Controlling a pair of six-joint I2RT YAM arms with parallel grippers.
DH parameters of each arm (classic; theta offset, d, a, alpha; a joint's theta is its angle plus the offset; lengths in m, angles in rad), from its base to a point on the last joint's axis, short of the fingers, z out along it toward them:
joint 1: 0 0.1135 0.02 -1.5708
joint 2: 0 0 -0.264 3.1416
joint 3: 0.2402 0 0.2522 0
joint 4: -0.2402 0 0.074 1.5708
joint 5: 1.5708 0 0 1.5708
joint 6: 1.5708 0.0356 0 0
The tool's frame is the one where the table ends.
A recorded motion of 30 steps. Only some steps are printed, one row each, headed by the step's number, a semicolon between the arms.
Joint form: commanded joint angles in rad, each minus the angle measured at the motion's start. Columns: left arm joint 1, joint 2, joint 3, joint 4, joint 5, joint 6; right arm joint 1, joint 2, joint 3, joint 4, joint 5, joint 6.
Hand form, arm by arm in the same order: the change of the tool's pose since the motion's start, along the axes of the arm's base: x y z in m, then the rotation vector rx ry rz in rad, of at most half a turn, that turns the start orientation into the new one. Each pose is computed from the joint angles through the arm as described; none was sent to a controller.
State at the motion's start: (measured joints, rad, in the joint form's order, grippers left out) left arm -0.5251 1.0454 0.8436 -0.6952 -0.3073 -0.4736; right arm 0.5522 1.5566 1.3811 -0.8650 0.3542 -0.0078
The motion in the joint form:
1: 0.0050 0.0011 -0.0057 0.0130 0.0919 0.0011; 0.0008 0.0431 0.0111 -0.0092 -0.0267 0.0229
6: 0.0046 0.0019 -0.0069 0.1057 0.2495 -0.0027; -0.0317 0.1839 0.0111 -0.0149 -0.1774 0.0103
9: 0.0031 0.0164 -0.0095 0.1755 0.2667 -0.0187; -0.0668 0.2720 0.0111 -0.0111 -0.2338 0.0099
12: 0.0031 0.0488 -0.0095 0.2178 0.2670 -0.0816; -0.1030 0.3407 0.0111 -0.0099 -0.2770 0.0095
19: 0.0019 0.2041 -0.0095 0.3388 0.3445 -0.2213; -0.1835 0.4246 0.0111 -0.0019 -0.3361 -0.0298
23: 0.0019 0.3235 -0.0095 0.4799 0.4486 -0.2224; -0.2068 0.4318 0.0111 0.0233 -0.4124 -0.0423
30: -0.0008 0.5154 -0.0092 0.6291 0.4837 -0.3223; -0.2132 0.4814 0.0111 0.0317 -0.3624 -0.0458
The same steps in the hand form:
1: 0.0001 -0.0025 -0.0018 -0.0644 0.0303 -0.0534; 0.0063 0.0052 -0.0106 0.0112 0.0463 -0.0050
6: 0.0043 -0.0114 0.0038 -0.2122 0.0104 -0.1584; 0.0276 0.0111 -0.0573 0.0477 0.2430 0.0345
9: 0.0103 -0.0160 0.0055 -0.2562 -0.0275 -0.1651; 0.0419 0.0069 -0.0872 0.0581 0.3422 0.0150
12: 0.0175 -0.0201 0.0022 -0.3029 -0.0245 -0.1209; 0.0526 -0.0008 -0.1111 0.0704 0.4206 -0.0120
19: 0.0431 -0.0384 -0.0236 -0.4253 0.0687 -0.0653; 0.0691 -0.0240 -0.1406 0.0939 0.5117 -0.0439
23: 0.0628 -0.0540 -0.0428 -0.4970 0.0997 -0.1380; 0.0741 -0.0286 -0.1428 0.1683 0.5222 -0.0263
30: 0.0865 -0.0701 -0.0852 -0.5586 0.1819 -0.0763; 0.0781 -0.0317 -0.1606 0.1108 0.5419 -0.0524

